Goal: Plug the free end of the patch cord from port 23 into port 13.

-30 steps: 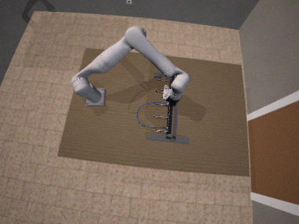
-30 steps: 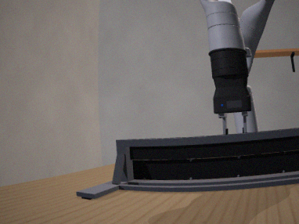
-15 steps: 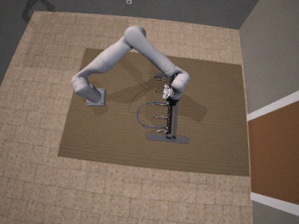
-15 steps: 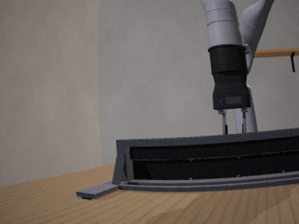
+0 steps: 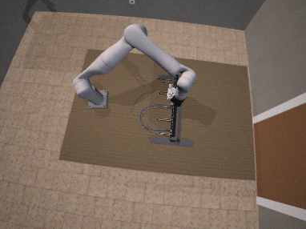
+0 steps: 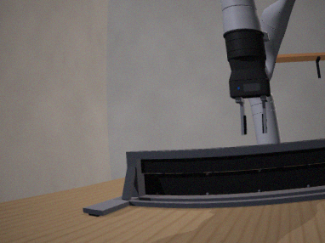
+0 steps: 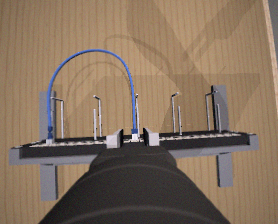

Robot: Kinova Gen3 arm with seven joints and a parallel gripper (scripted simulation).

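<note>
The free-end plug is 60 mm below my hand and 20 mm ahead of it.
</note>
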